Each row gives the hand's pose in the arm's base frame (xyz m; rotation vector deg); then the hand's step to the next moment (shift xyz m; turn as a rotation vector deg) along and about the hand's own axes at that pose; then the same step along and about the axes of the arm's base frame.
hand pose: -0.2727 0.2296 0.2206 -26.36 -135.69 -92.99
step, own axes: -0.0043 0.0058 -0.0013 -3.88 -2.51 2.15
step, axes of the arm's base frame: 0.0062 0.0002 0.0039 2.59 0.68 -4.34
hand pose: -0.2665 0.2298 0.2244 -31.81 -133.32 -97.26
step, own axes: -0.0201 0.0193 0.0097 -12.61 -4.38 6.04
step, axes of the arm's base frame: 0.0268 0.0108 0.0061 9.94 2.32 -10.52
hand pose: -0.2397 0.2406 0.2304 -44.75 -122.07 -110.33
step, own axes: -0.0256 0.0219 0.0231 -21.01 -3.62 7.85
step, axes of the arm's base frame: 0.0373 0.0161 0.0040 17.83 1.85 -13.95
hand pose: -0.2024 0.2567 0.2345 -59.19 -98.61 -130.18
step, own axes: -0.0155 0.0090 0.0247 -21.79 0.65 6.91
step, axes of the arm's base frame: 0.0271 0.0140 0.0016 20.01 -0.72 -11.05
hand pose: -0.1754 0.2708 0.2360 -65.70 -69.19 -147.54
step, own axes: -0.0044 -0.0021 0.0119 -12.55 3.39 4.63
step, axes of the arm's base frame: 0.0095 0.0086 0.0007 12.99 -2.04 -4.19
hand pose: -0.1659 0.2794 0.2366 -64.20 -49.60 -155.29
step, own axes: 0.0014 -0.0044 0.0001 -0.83 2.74 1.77
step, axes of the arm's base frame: -0.0022 0.0039 -0.0011 2.48 -1.46 1.74
